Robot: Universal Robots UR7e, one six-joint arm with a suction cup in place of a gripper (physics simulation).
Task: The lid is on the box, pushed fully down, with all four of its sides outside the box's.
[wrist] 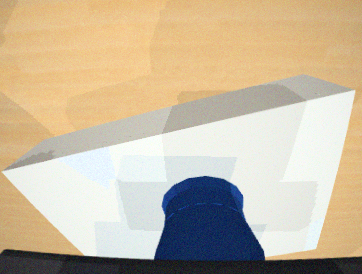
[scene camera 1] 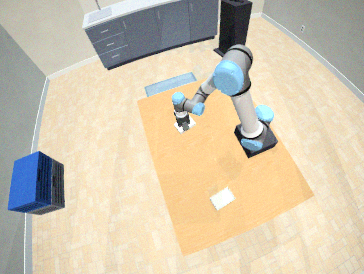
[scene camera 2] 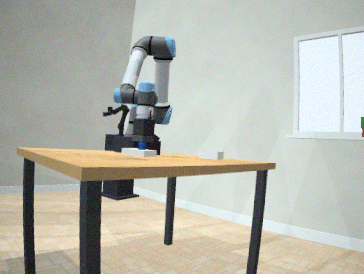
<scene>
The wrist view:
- my suction cup: 204, 219
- white lid: 280, 143
</scene>
